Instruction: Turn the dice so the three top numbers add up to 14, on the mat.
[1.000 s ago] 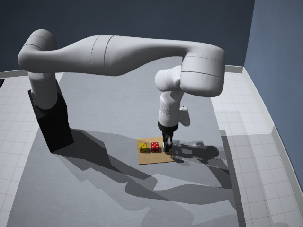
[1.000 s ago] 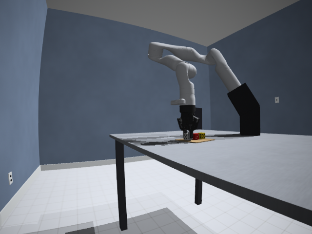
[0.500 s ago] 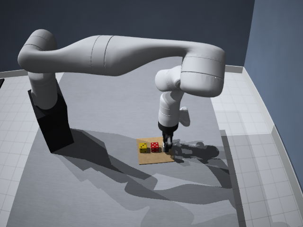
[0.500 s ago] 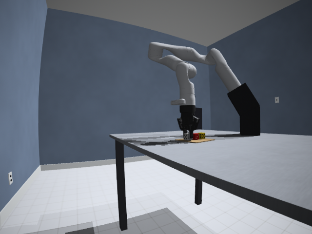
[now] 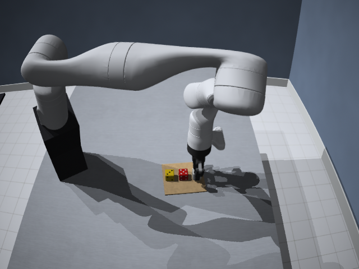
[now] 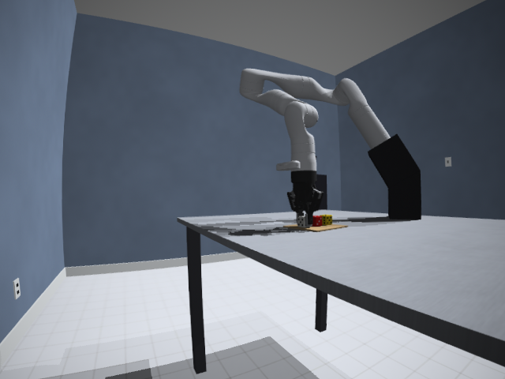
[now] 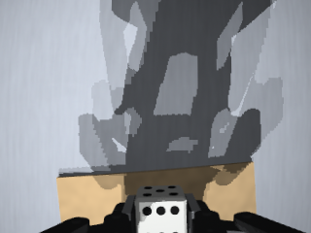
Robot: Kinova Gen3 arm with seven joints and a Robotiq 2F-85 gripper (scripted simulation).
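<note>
Now: hand 10 mm above the white die. Round my hand: tan mat 40 mm behind, 20 mm below, 10 mm to the left; then red die 50 mm behind, 10 mm to the left, 10 mm below; then yellow die 90 mm behind, 10 mm to the left, 10 mm below.
</note>
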